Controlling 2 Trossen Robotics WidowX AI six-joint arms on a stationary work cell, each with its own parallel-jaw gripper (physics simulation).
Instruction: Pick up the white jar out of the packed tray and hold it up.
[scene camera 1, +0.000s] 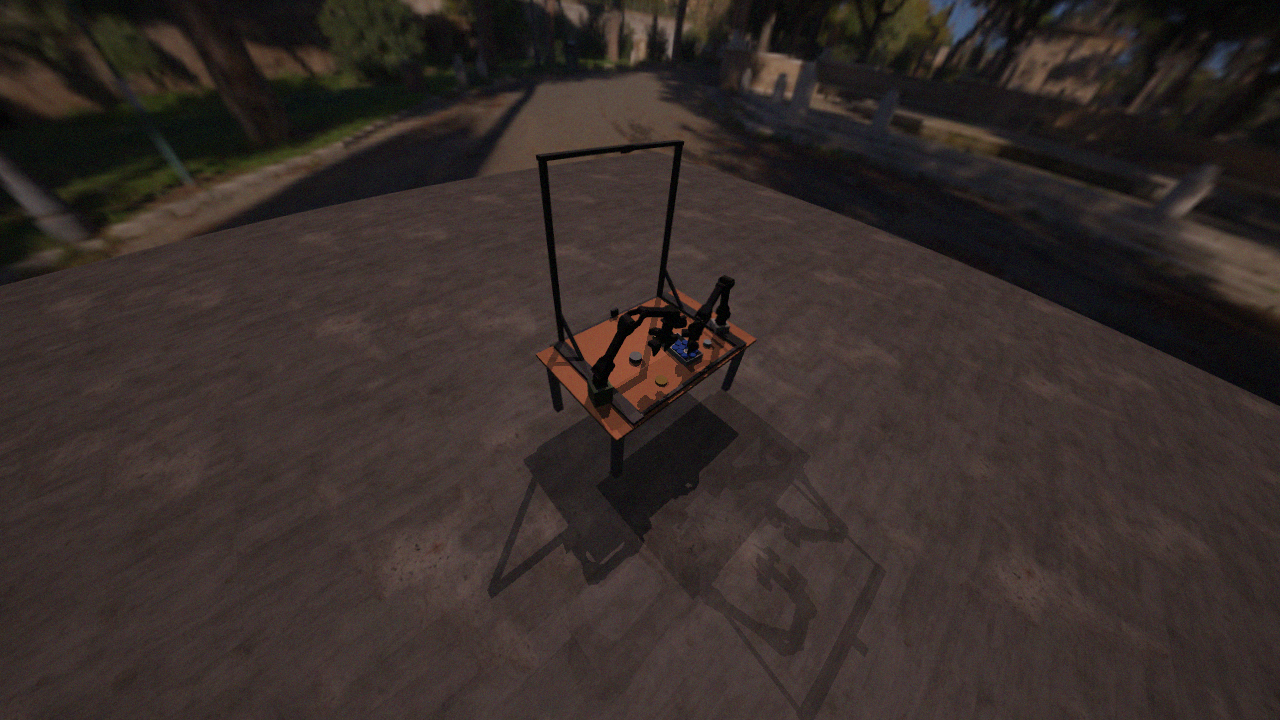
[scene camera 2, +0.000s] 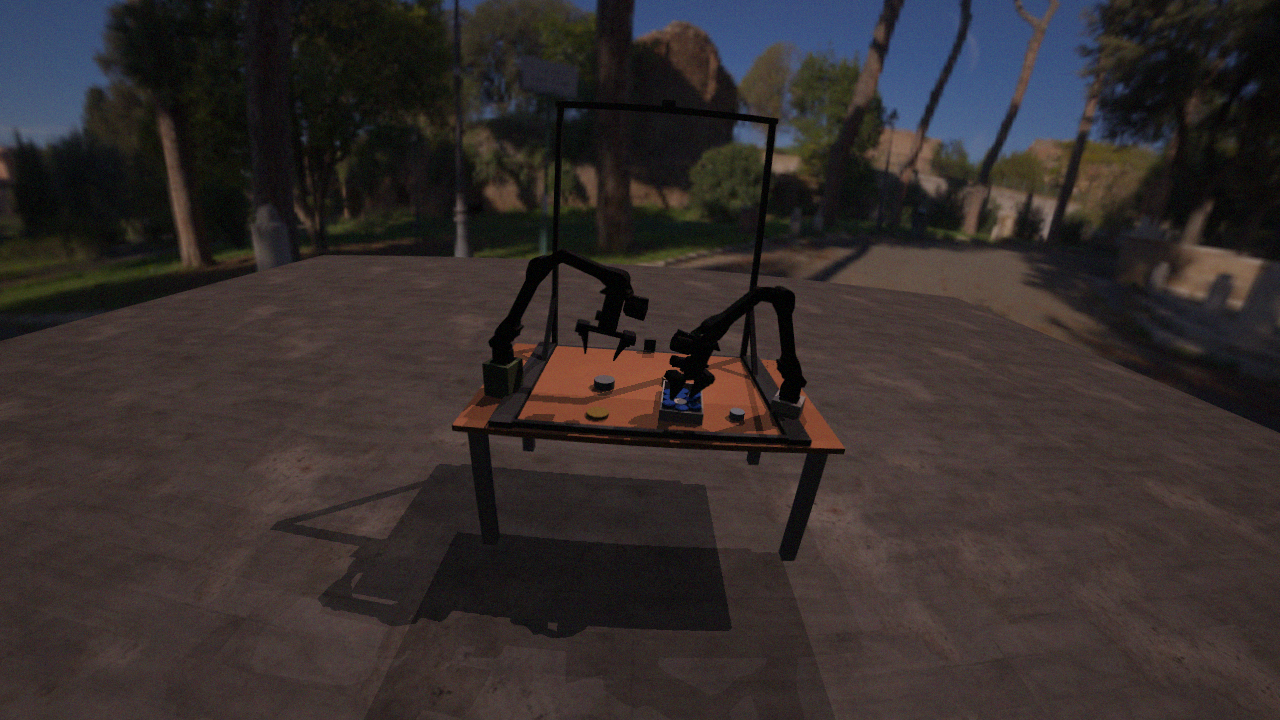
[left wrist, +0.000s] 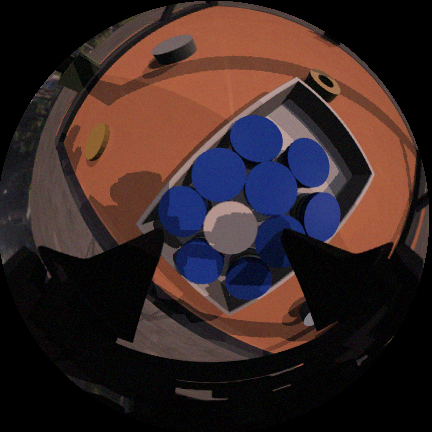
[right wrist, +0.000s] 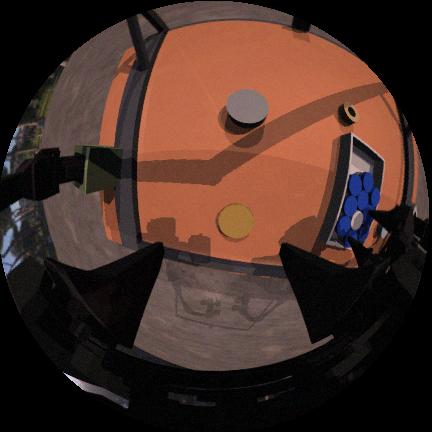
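Pixels of known places: left gripper, fingertip midpoint: (scene camera 1: 687, 350) (scene camera 2: 680, 398) (left wrist: 224, 234) (right wrist: 358, 223); right gripper, fingertip midpoint: (scene camera 1: 659, 353) (scene camera 2: 599, 357) (right wrist: 223, 249); left arm's base, origin of the base link: (scene camera 1: 720, 322) (scene camera 2: 789, 398); right arm's base, origin of the base link: (scene camera 1: 599, 383) (scene camera 2: 502, 360) (right wrist: 78, 167).
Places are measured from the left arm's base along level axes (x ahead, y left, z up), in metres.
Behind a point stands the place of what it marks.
Note:
The white jar (left wrist: 230, 227) {x 0.317, y 0.223, z -0.013 m} (right wrist: 356, 220) {x 0.317, y 0.225, z -0.013 m} (scene camera 2: 680, 401) {x 0.315, y 0.226, z -0.013 m} stands in the grey tray (left wrist: 325, 112) {x 0.395, y 0.081, z -0.027 m} (right wrist: 340, 170) {x 0.409, y 0.173, z -0.042 m} (scene camera 2: 681, 416) {x 0.283, y 0.283, z -0.034 m}, with several blue-topped jars (left wrist: 218, 174) {x 0.358, y 0.218, z -0.013 m} packed around it. My left gripper (left wrist: 224, 234) {x 0.316, y 0.227, z -0.003 m} (scene camera 2: 687, 386) {x 0.316, y 0.227, z -0.003 m} is open and empty, pointing down low over the tray. In the left wrist view the jar's lid shows between its fingertips, partly in shadow; the left finger's tip is near the tray's rim and the right finger overlaps a blue lid. How deep the tips reach is unclear. My right gripper (right wrist: 223, 249) {x 0.548, y 0.363, z 0.126 m} (scene camera 2: 601, 354) {x 0.548, y 0.363, z 0.126 m} is open and empty, high above the table.
A grey disc (scene camera 2: 604, 383) {x 0.609, y 0.233, z -0.029 m} (right wrist: 247, 107) {x 0.625, y 0.207, z -0.027 m} and a yellow disc (scene camera 2: 597, 413) {x 0.519, y 0.407, z -0.045 m} (right wrist: 235, 221) {x 0.525, y 0.397, z -0.045 m} lie left of the tray in scene camera 2. A tan ring (left wrist: 315, 77) {x 0.456, y 0.045, z -0.032 m} stands beyond the tray's far corner. A small light cylinder (scene camera 2: 736, 414) {x 0.138, y 0.163, z -0.034 m} stands right of the tray.

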